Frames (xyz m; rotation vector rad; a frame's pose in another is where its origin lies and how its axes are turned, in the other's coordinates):
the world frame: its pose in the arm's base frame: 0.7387 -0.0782 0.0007 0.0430 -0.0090 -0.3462
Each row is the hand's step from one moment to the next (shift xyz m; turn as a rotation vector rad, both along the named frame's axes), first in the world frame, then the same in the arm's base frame.
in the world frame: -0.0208 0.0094 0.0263 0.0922 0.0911 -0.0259
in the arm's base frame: -0.0168 0.0148 0.0267 0.1180 0.0554 -0.0218
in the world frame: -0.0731 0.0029 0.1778 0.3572 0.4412 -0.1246
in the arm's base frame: -0.0707 0.0203 0.1777 0.4876 0.2984 -0.1047
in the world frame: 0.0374 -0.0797 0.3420 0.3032 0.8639 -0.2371
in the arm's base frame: 0.0026 -0.1015 0.3382 0.5819 0.7186 -0.1987
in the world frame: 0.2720 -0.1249 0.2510 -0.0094 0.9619 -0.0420
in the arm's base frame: 0.2094 -0.2199 0.2457 0.3179 0.9089 0.0000
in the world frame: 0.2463 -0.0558 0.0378 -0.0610 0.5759 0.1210
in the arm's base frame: 0.2121 -0.1376 0.0357 0.1359 0.5570 0.1459
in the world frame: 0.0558 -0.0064 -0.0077 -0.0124 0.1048 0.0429
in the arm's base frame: 0.0504 -0.0246 -0.0079 0.0232 0.1010 0.0474
